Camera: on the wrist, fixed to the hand. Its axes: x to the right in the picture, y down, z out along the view.
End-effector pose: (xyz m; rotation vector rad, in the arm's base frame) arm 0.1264 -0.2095 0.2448 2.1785 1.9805 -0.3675
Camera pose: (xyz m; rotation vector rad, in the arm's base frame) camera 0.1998 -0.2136 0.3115 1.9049 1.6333 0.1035
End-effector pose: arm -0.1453 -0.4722 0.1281 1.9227 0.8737 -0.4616
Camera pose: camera -0.1075 -0.4417 0.2146 1.4487 0.7221 -0.1809
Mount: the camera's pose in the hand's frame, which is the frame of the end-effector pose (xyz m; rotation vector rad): -0.0174 0.0709 -0.0672 -0.5394 -0.0700 0.1397
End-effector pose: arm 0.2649 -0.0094 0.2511 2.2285 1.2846 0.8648
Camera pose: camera 0.2548 -0.0552 0.3385 1.9048 0.7520 1.0295
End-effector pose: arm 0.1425 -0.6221 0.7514 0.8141 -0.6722 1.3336
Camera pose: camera 0.0678 -0.5732 0.7081 0.3817 -1.1002 1.1684
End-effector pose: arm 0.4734 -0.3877 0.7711 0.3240 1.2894 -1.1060
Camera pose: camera 0.4915 -0.2956 0.7391 -0.0298 1.4229 -0.6130
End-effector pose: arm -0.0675 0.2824 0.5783 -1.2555 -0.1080 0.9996
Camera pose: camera -0.0797 0.2188 0.5031 -1.7355 -0.3673 1.1797
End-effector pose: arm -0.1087 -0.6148 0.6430 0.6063 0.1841 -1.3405
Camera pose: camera -0.0314 -0.5584 0.6166 0.1140 0.4217 -1.1107
